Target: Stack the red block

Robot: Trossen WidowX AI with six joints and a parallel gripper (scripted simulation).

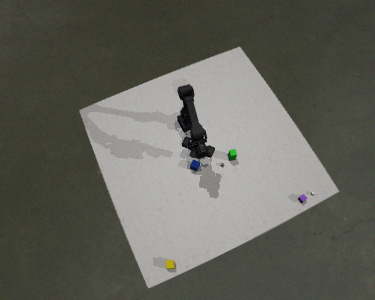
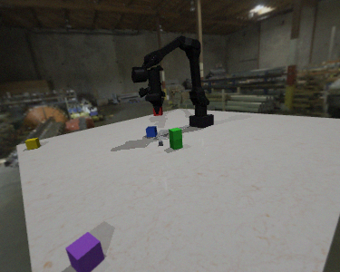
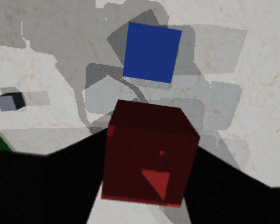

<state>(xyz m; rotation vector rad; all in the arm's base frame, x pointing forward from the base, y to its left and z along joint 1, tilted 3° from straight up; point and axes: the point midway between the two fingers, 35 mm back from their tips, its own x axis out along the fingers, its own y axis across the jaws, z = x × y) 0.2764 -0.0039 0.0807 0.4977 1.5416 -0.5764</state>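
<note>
The blue block lies 100 mm below my gripper tip, 40 mm ahead of it and 30 mm to the right of it. Also, from my gripper tip: yellow block 580 mm ahead, 320 mm to the right, 100 mm below; small grey cube 140 mm to the left, 110 mm below, 70 mm ahead; red block 10 mm above.
</note>
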